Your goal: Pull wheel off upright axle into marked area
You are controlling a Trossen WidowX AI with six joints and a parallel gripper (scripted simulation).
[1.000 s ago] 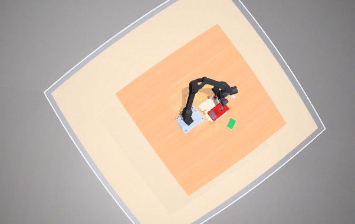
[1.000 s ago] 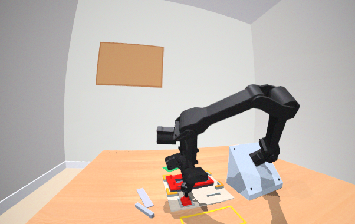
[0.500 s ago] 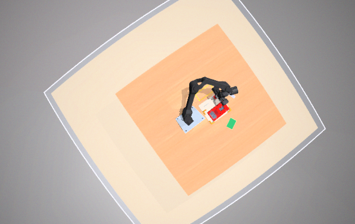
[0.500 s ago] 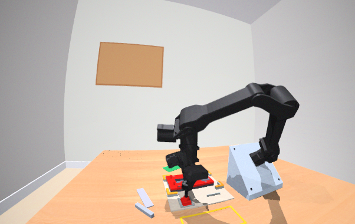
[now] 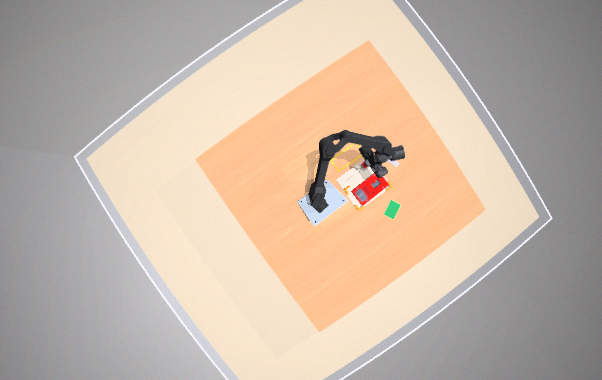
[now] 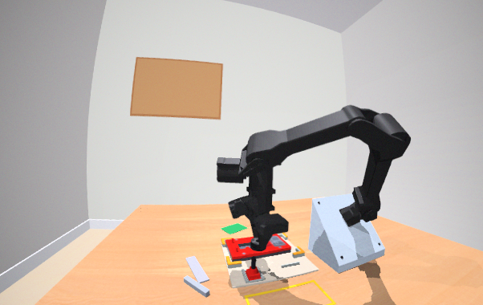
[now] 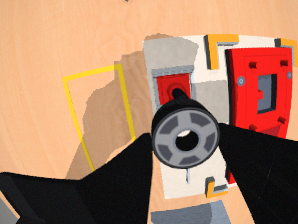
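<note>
Right now my gripper tip is 10 mm short of the upright axle, 10 mm to the left of it and 70 mm above it. The rest, counted from my gripper tip: wheel: right at my gripper tip.
</note>
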